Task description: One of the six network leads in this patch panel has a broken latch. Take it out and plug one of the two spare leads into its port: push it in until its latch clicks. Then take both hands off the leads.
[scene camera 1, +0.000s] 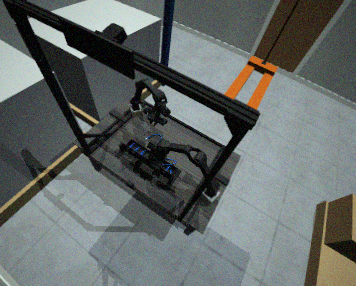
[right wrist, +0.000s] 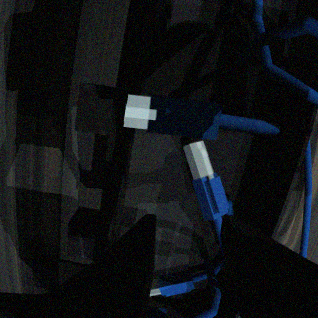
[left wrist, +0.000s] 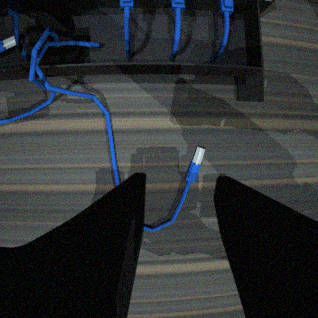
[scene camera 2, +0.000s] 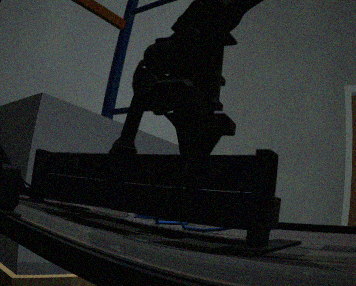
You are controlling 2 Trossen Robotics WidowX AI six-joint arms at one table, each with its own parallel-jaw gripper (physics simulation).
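Frame: origin at the left arm's base, x right, y ahead, z up, level; centimetres.
Seen in the pictures: left gripper, between the fingertips: (scene camera 1: 152, 125) (left wrist: 180, 185); right gripper, between the fingertips: (scene camera 1: 160, 163) (right wrist: 188, 224); left arm's base, origin of its link: (scene camera 1: 135, 107); right arm's base, origin of its link: (scene camera 1: 210, 192).
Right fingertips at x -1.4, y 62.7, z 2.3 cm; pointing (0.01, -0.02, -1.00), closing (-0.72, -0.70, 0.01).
Pixels of each thing's top centre, then the offset from my right fingertips to it. "spot": a spot on its surface instead.
- loose blue lead with a clear plug, centre of its top: (left wrist: 196, 164) dy -30.8, dx +0.1, dz -7.9 cm
- blue plug, a spot on its surface: (right wrist: 209, 192) spot: dy -0.8, dx -1.8, dz -4.8 cm
- larger shadowed plug, a spot on its surface: (right wrist: 185, 117) spot: dy -2.8, dx +3.3, dz +0.2 cm
- clear-tipped plug, a spot on its surface: (left wrist: 7, 43) spot: dy -1.7, dx -0.8, dz -5.3 cm
The dark patch panel (scene camera 1: 131, 152) (scene camera 2: 150, 172) (left wrist: 252, 35) holds blue leads; three plugs (left wrist: 127, 4) (left wrist: 178, 4) (left wrist: 227, 5) sit in a row in the left wrist view. A loose blue lead with a clear plug (left wrist: 195, 165) lies on the table ahead of my left gripper (left wrist: 180, 185) (scene camera 1: 159, 121), which is part open and empty. My right gripper (right wrist: 188, 224) is low by the panel, part open and empty. Past its fingertips show a blue plug (right wrist: 209, 192) and a larger shadowed plug (right wrist: 185, 117). Which latch is broken cannot be told.
Another plug (right wrist: 175, 289) lies low in the right wrist view. Blue cables (left wrist: 42, 57) tangle at the panel's front in the left wrist view, beside a clear-tipped plug (left wrist: 7, 43). A dark frame (scene camera 1: 60, 95) surrounds the table.
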